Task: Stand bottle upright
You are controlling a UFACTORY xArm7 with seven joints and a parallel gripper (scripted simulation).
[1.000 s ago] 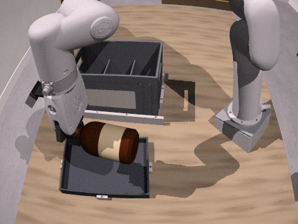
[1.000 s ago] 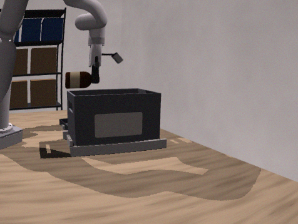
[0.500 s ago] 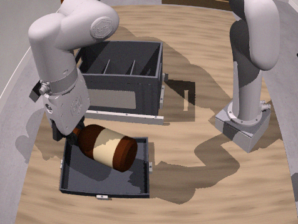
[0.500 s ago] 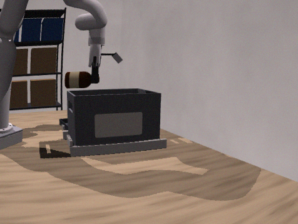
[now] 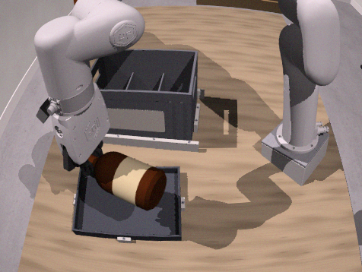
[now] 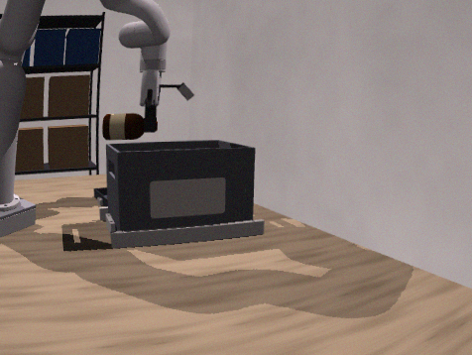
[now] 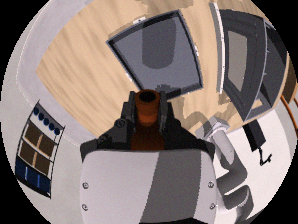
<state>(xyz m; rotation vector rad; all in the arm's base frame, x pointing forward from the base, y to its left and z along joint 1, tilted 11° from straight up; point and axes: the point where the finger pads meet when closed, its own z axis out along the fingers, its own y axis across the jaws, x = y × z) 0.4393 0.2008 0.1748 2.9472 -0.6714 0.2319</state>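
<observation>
Now: the brown bottle 50 mm behind my hand and 20 mm to the left of it. Also, from my hand: dark crate: 310 mm to the right, 120 mm below, 60 mm behind; tray: 190 mm below, 30 mm to the right, 30 mm behind.
</observation>
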